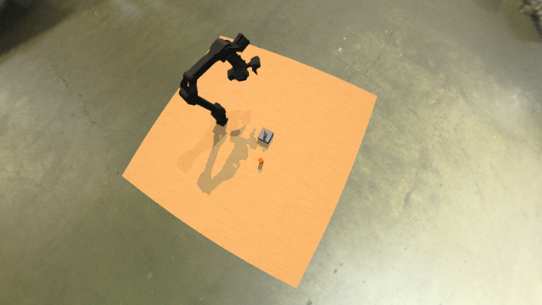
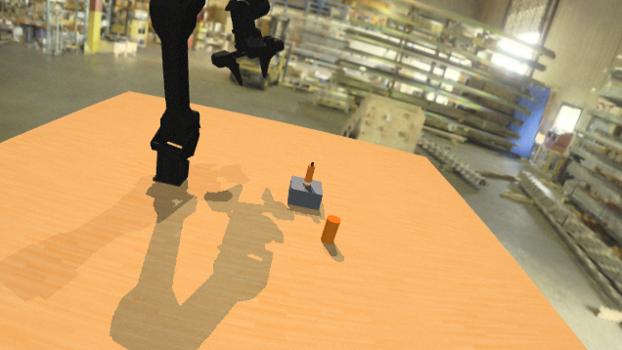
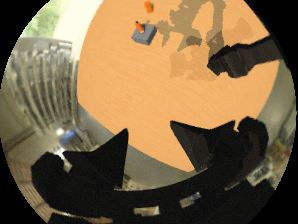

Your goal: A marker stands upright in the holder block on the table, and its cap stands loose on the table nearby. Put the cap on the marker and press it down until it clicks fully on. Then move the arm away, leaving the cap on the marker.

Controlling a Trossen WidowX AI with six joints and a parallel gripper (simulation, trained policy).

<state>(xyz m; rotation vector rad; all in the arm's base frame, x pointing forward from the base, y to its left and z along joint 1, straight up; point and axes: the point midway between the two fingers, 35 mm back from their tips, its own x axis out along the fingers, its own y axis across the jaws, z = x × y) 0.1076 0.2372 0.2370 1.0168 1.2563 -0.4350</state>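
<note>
Right now my gripper tip is 24 cm short of the orange cap, 36 cm to the left of it and 18 cm above it. From my gripper tip the other things lie so: orange marker: 19 cm ahead, 22 cm to the right, 13 cm below; grey holder block: 19 cm ahead, 22 cm to the right, 19 cm below.
</note>
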